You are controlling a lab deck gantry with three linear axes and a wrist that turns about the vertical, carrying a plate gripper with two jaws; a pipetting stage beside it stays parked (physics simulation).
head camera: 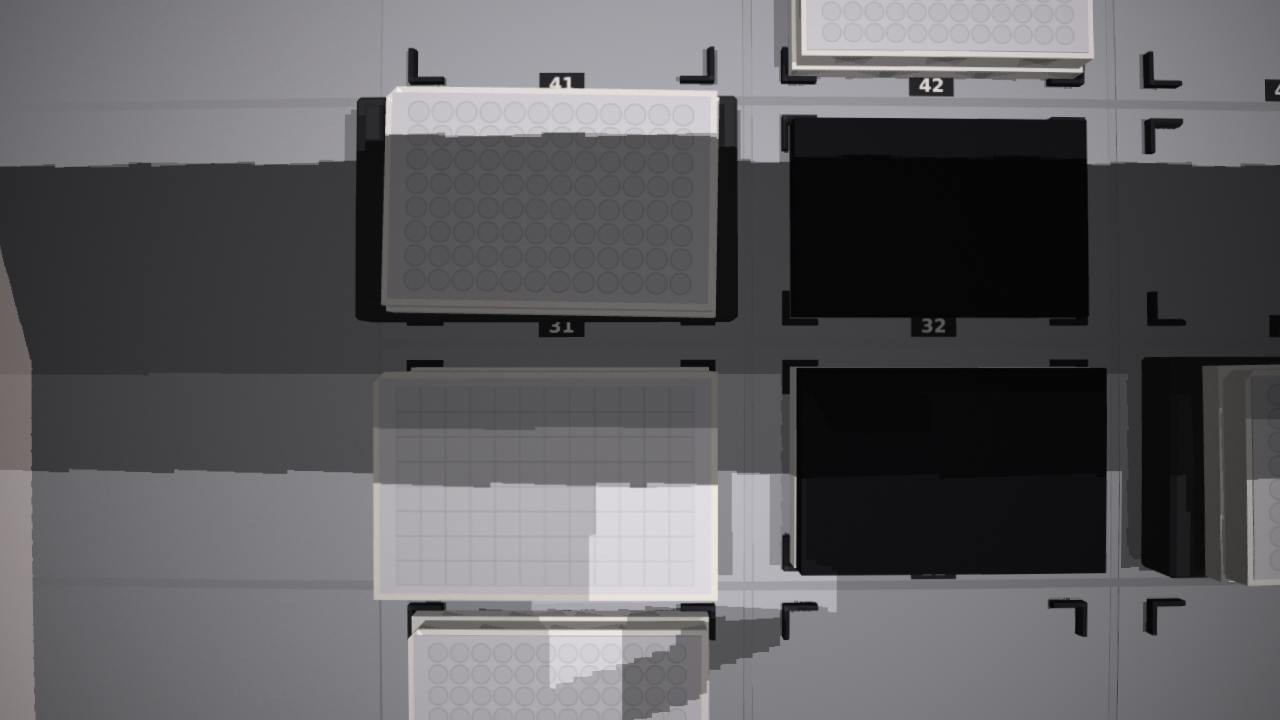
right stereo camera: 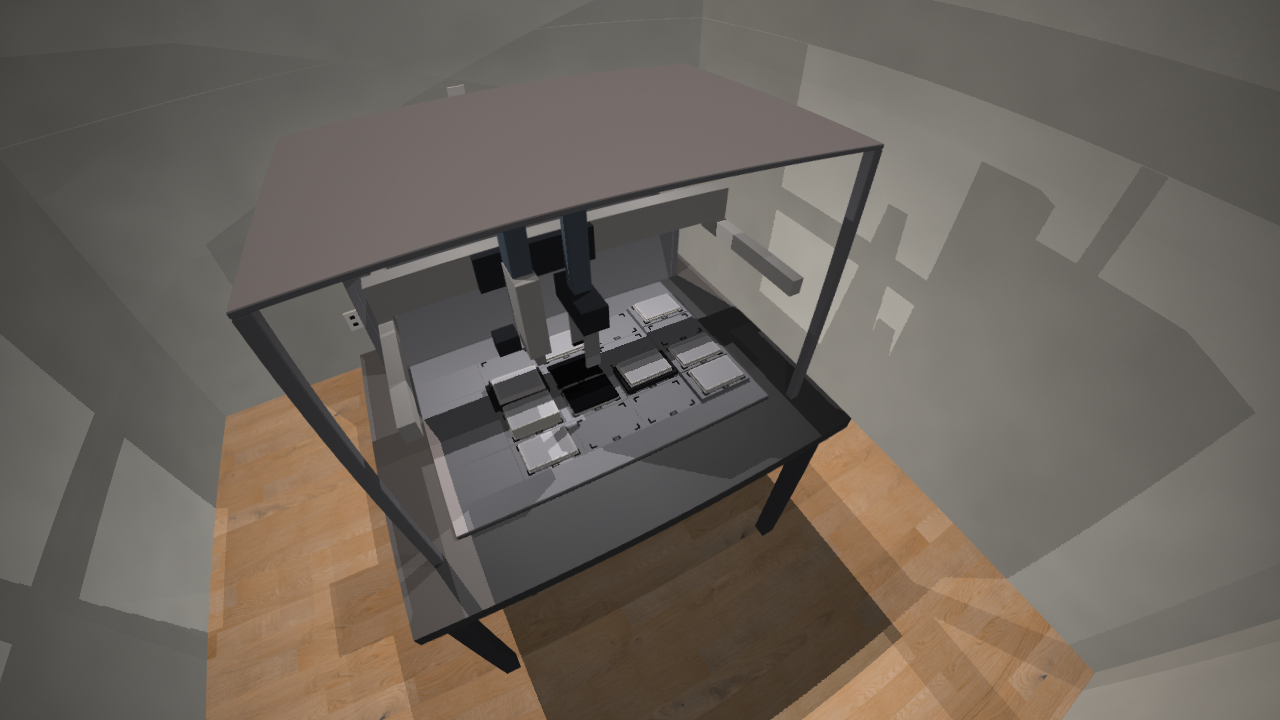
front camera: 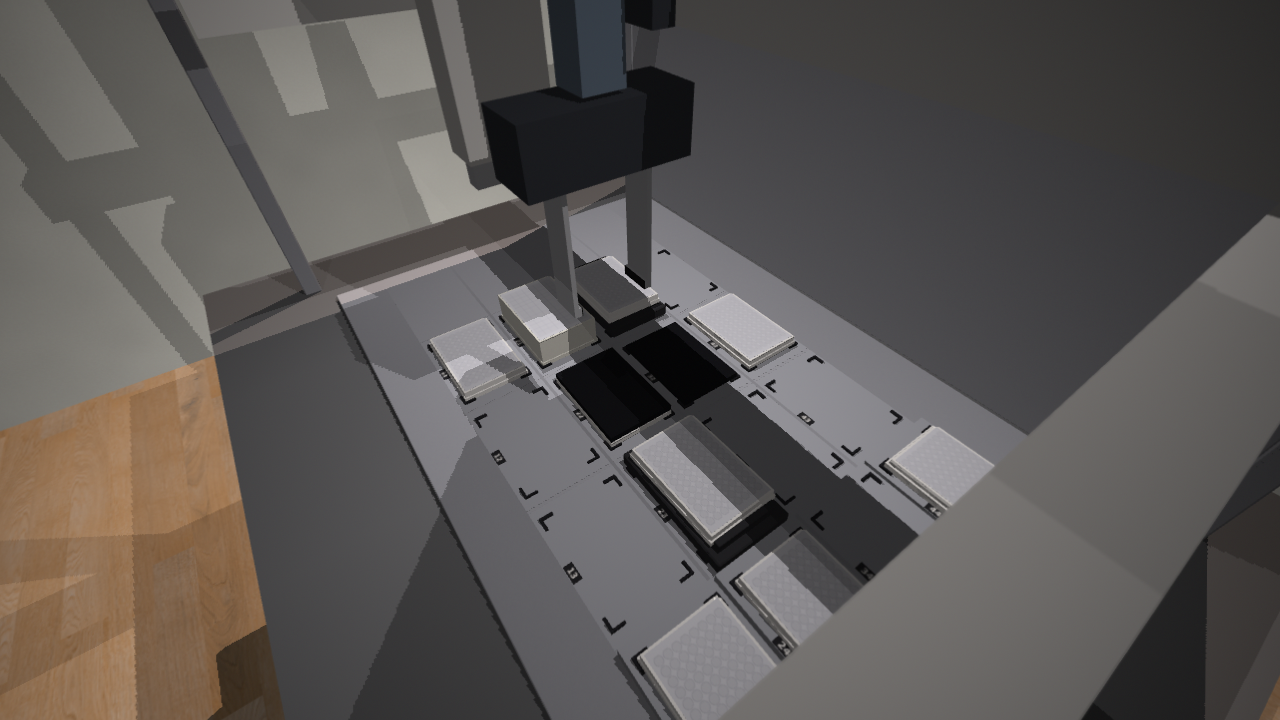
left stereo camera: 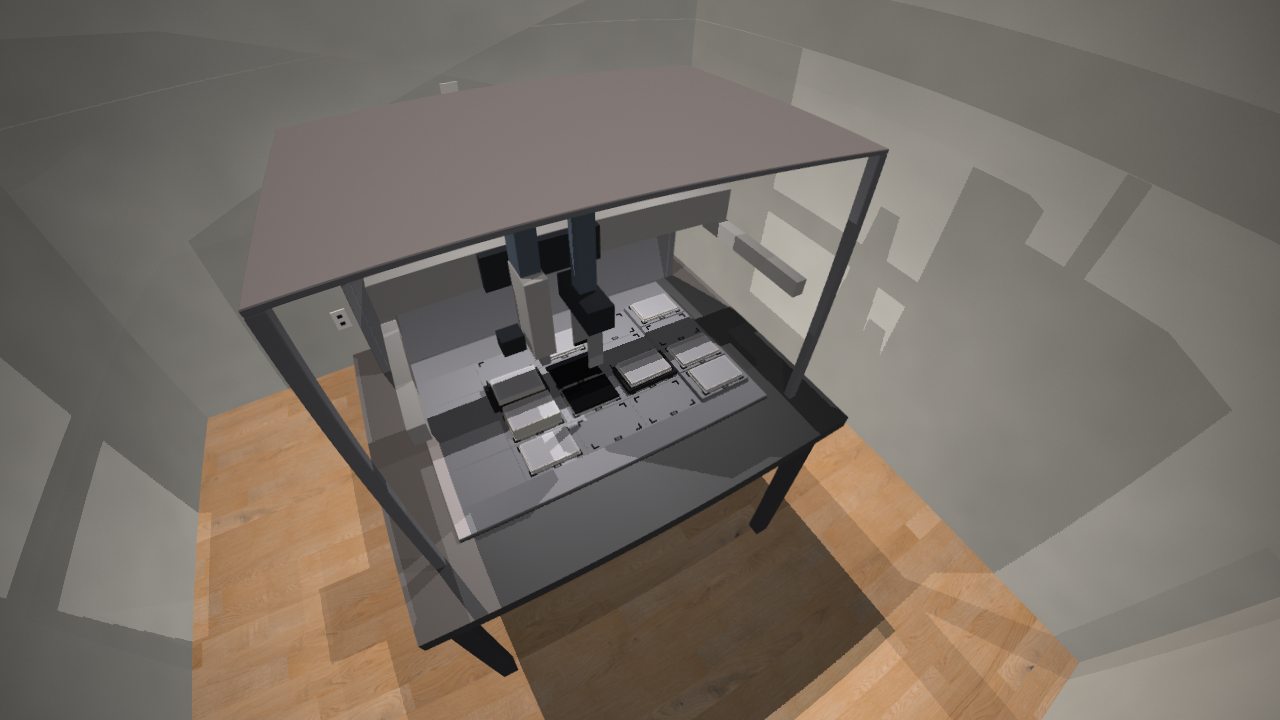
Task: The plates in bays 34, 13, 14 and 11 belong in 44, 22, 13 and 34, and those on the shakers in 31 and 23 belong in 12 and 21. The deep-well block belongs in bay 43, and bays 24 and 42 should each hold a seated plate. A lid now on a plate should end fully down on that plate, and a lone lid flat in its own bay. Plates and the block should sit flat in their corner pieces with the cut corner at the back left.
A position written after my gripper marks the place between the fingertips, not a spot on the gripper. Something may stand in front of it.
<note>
I see my gripper (front camera: 605, 293), a black lid (head camera: 889, 217), a black lid (head camera: 899, 471) and a frame post (right stereo camera: 870, 159).
My gripper shows as well in the right stereo camera view (right stereo camera: 586, 353) and in the left stereo camera view (left stereo camera: 588, 353). The frame post is seen too in the left stereo camera view (left stereo camera: 874, 166).
</note>
